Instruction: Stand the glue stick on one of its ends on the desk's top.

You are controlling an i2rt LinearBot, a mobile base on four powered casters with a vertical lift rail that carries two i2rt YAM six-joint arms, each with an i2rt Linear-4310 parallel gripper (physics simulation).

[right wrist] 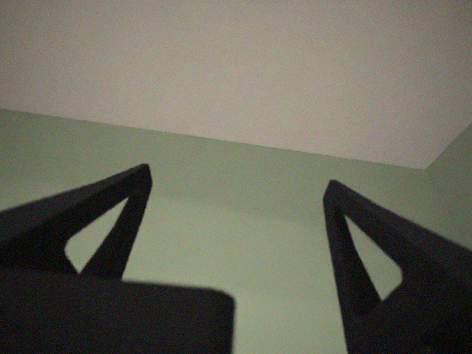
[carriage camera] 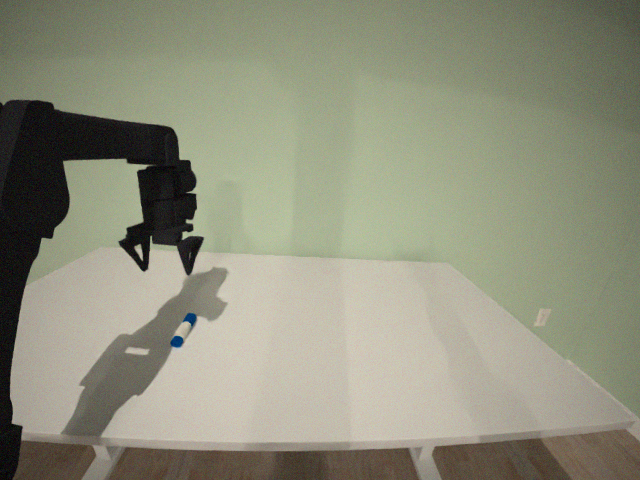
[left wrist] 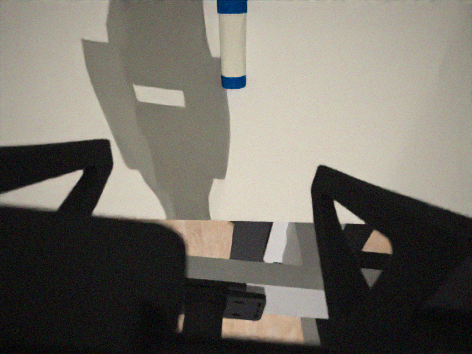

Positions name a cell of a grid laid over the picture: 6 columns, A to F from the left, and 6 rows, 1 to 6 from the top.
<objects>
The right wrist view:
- right gripper: D4
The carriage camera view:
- left gripper: B4
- white desk: C5
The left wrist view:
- left gripper: C3
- white desk: E2
</objects>
